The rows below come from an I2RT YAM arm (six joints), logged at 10 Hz.
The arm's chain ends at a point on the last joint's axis. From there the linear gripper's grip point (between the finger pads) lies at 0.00 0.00 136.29 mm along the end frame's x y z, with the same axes.
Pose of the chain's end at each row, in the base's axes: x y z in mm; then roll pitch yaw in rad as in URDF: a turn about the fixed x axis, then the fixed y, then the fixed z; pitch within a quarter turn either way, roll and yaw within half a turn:
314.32, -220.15, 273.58, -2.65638, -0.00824, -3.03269
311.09, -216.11, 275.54, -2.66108, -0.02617, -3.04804
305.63, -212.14, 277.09, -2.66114, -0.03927, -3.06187
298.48, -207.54, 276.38, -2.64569, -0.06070, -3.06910
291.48, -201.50, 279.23, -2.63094, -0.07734, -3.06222
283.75, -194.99, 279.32, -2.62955, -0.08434, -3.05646
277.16, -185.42, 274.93, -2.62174, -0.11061, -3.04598
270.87, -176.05, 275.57, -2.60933, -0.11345, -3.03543
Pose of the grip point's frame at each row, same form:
320.24, -283.45, 153.03, -2.65638, -0.00824, -3.03269
313.83, -279.13, 154.73, -2.66108, -0.02617, -3.04804
305.92, -275.31, 156.32, -2.66114, -0.03927, -3.06187
295.92, -272.75, 156.73, -2.64569, -0.06070, -3.06910
287.60, -268.63, 160.68, -2.63094, -0.07734, -3.06222
279.46, -262.38, 160.93, -2.62955, -0.08434, -3.05646
270.63, -254.06, 157.37, -2.62174, -0.11061, -3.04598
264.98, -246.23, 158.89, -2.60933, -0.11345, -3.03543

